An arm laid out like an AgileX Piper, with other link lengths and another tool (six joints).
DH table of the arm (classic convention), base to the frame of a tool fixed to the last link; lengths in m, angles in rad. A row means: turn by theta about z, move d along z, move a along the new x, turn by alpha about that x. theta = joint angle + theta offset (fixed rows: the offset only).
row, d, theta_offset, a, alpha
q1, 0.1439, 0, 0, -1.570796
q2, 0, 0.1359, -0.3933, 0
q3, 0, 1.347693, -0.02, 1.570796
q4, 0.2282, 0, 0, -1.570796
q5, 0, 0, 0, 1.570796
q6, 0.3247, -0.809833, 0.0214, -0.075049
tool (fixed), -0.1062, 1.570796, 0, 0
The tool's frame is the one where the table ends.
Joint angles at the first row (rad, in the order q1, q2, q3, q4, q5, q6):
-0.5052, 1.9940, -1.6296, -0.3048, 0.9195, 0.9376
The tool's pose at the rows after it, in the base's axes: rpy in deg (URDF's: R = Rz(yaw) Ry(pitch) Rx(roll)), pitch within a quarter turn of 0, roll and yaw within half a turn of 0; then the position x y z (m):
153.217, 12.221, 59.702, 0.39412, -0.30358, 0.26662
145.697, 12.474, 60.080, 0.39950, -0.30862, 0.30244
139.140, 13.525, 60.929, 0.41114, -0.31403, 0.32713
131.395, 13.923, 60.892, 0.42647, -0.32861, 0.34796
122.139, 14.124, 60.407, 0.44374, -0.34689, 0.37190
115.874, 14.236, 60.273, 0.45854, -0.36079, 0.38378
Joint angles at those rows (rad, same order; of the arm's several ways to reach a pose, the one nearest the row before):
-0.5199, 1.9312, -1.6296, -0.3449, 0.9039, 0.9376
-0.5298, 1.8726, -1.6296, -0.3431, 0.8239, 0.9154
-0.5314, 1.8455, -1.6296, -0.3574, 0.7309, 0.9042
-0.5537, 1.8396, -1.6296, -0.3593, 0.5947, 0.8951
-0.5846, 1.8436, -1.6296, -0.3593, 0.4225, 0.8925
-0.6063, 1.8635, -1.6316, -0.3593, 0.2903, 0.8924

